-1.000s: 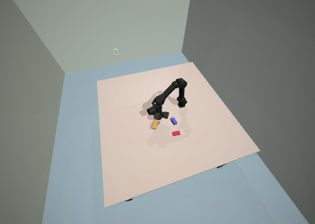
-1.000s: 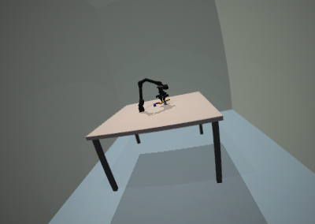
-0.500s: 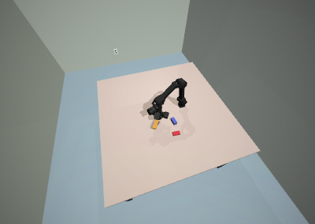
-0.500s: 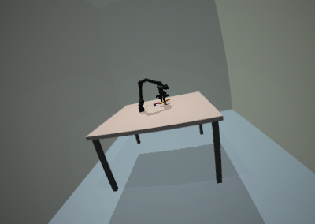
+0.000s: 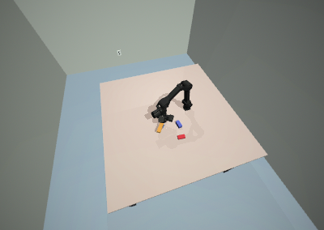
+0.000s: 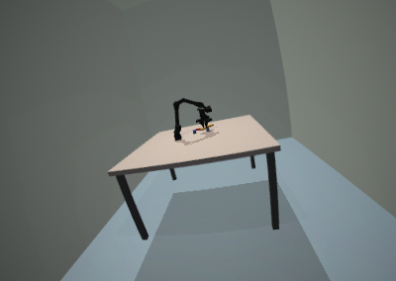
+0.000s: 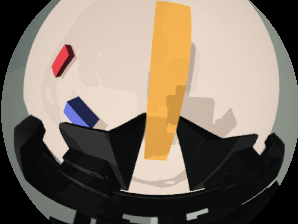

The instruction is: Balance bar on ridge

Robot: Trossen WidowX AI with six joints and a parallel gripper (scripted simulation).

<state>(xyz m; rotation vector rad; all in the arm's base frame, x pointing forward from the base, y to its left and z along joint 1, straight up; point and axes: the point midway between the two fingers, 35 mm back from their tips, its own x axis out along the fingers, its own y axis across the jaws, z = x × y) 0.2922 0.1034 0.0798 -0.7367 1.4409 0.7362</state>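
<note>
Right now the orange bar is 2 cm ahead of my gripper tip and 2 cm to the left of it. Round my gripper tip: red block (11 cm behind, 19 cm to the left, 4 cm below); then blue block (14 cm behind, 6 cm to the left, 3 cm below).
</note>
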